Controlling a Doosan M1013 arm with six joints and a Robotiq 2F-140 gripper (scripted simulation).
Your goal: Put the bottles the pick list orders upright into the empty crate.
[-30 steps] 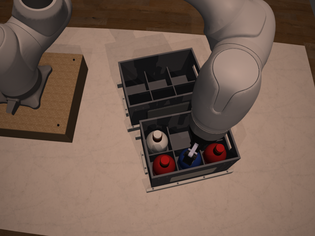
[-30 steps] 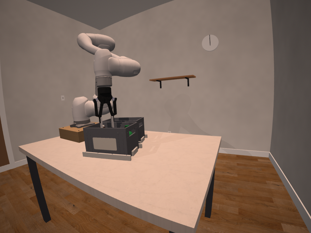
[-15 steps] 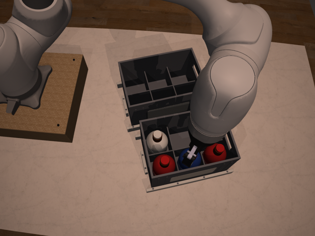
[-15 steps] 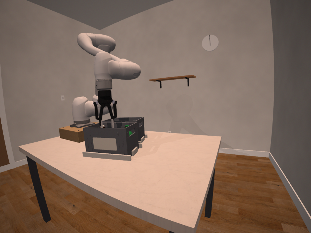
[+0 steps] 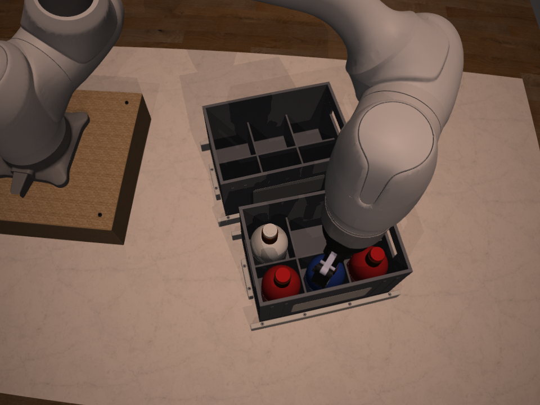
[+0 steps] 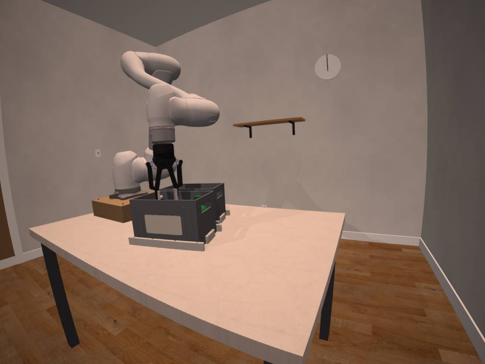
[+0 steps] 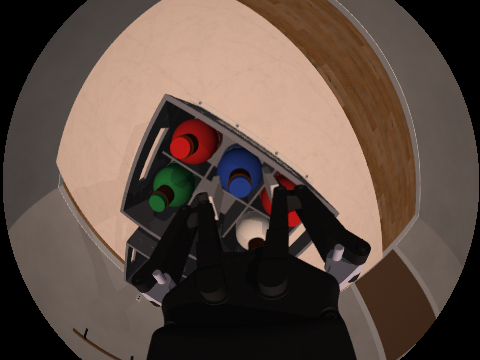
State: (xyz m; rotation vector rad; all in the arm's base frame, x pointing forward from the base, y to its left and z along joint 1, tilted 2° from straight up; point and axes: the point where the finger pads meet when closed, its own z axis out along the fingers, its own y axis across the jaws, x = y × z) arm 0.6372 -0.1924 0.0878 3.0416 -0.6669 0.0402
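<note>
The blue bottle lies 80 mm below my hand. From my hand the other things lie so: green bottle 110 mm to the left, 80 mm below, 50 mm ahead; then pick list 390 mm to the left, 190 mm behind, 170 mm below; then white bottle 110 mm behind, 80 mm below, 50 mm to the left.
</note>
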